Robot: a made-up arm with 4 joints.
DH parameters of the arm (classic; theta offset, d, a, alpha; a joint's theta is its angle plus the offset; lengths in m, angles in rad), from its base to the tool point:
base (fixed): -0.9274 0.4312 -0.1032 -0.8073
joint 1: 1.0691 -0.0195 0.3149 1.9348
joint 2: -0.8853 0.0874 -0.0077 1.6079
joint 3: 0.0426 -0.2 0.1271 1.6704
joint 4: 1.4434 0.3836 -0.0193 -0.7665
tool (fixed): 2.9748 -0.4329 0 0
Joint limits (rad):
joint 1: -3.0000..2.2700
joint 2: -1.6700..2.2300
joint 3: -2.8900..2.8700
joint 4: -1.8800..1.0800
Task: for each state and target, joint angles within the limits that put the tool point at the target. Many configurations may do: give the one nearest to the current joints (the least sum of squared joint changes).
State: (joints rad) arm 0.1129 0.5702 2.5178 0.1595
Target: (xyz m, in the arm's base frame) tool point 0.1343 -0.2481 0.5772
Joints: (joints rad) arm 0.1786 0.6919 2.6491 0.3079
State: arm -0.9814 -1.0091 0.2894 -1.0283
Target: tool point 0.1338 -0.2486 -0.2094
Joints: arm -0.4872 -1.2387 -0.1740 -0.7845
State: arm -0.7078 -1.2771 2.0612 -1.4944
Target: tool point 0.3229 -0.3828 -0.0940
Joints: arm -0.4030 -1.2821 2.0547 -1.6401
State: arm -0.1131 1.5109 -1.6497 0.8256
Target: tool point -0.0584 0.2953 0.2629
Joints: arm 0.0265 1.4992 -1.9629 0.8175
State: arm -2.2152 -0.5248 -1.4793 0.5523
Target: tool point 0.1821 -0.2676 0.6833
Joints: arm -2.0883 -0.4867 -1.5360 0.6614
